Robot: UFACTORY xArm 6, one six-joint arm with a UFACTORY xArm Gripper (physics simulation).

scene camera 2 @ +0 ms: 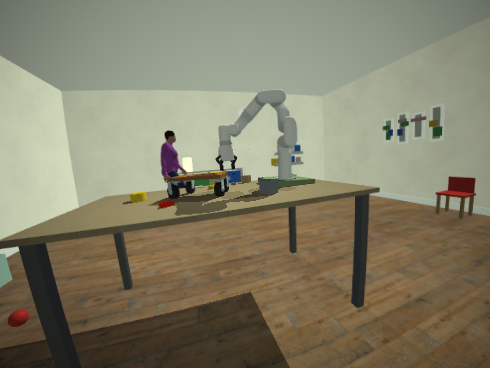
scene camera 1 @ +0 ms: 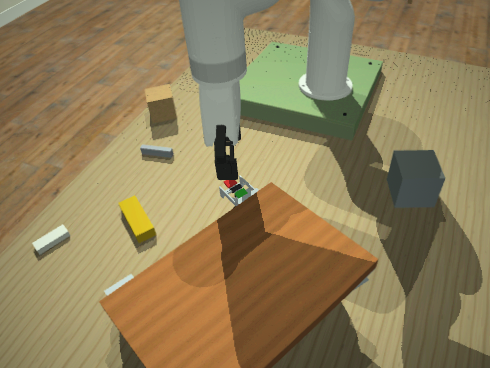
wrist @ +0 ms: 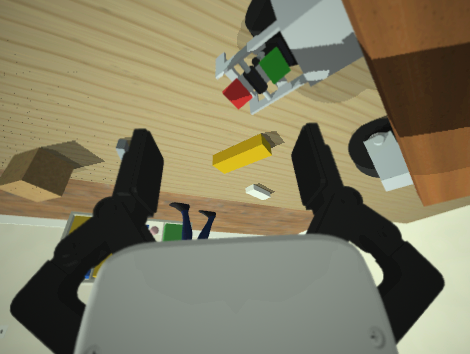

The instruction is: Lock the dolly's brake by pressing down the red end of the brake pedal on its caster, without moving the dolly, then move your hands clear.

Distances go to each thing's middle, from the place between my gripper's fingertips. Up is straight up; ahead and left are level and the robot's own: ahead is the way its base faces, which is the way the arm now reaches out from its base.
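Labels:
The dark grey block [scene camera 1: 415, 178] is 30 cm to the left of my hand, 13 cm behind it and 10 cm below it. I see the tan block [scene camera 1: 160, 102] 28 cm to the right of my hand, 25 cm behind it and 10 cm below it. As for the dolly [scene camera 1: 257, 280], it is 20 cm ahead of my hand, 7 cm to the left of it and 7 cm below it.

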